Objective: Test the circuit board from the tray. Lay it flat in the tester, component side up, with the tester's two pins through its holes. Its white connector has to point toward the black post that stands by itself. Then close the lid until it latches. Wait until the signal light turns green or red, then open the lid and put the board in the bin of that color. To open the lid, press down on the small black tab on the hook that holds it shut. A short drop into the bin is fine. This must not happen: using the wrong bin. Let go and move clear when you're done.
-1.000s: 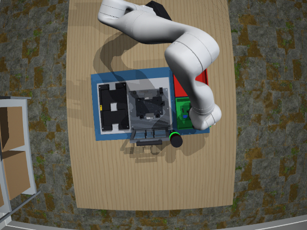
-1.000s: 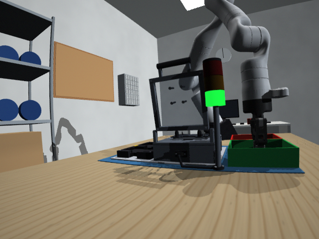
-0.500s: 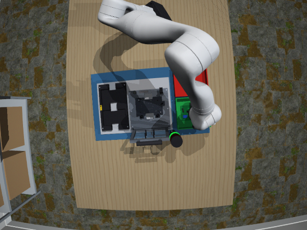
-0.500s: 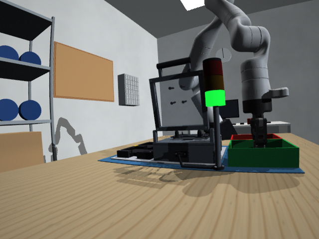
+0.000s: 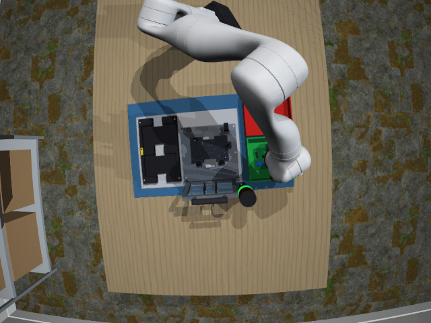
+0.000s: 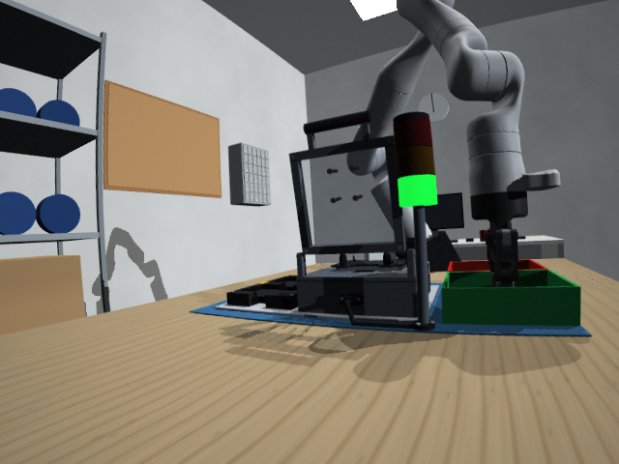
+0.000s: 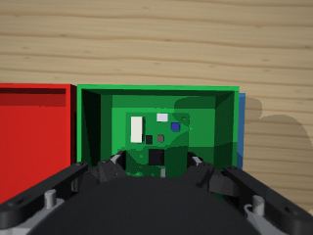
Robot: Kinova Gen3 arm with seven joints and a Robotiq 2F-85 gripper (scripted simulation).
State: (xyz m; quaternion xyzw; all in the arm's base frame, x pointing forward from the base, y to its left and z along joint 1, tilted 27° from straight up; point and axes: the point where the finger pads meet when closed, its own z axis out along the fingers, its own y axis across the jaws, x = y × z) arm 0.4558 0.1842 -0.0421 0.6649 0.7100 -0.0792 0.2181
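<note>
The green bin lies 1 cm below my hand. From my hand the other things lie so: black hook 14 cm to the right, 10 cm behind, 7 cm above; then green circuit board 1 cm below; then red bin 15 cm behind, 1 cm below.
</note>
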